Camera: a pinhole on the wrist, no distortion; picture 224 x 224 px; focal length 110.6 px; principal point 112.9 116.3 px. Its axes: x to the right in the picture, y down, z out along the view. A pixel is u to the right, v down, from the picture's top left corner.
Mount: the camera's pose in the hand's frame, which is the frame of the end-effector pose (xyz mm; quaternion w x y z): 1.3 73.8 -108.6 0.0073 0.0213 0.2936 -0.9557
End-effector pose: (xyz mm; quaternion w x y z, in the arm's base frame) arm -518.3 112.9 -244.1 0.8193 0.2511 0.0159 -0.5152
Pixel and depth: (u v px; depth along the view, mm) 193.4 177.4 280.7
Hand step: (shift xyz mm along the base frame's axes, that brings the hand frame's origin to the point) -285.3 90.2 -0.6
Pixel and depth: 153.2 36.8 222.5
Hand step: -11.6 35.7 199.2
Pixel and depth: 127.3 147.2 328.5
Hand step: -208.4 -68.3 36.5
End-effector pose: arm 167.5 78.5 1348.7 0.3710 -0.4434 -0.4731 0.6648
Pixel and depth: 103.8 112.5 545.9
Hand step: -326.7 -22.9 258.4
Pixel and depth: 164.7 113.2 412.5
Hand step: -136.9 -216.9 228.3
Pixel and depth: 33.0 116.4 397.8
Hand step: -298.9 221.5 114.9
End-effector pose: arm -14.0 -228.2 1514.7 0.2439 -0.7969 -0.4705 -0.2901
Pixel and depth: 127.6 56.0 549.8
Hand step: 91.8 271.6 -434.5
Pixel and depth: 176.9 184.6 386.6
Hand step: -377.9 54.0 -167.4
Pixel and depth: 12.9 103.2 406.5
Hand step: 98.5 443.7 63.8
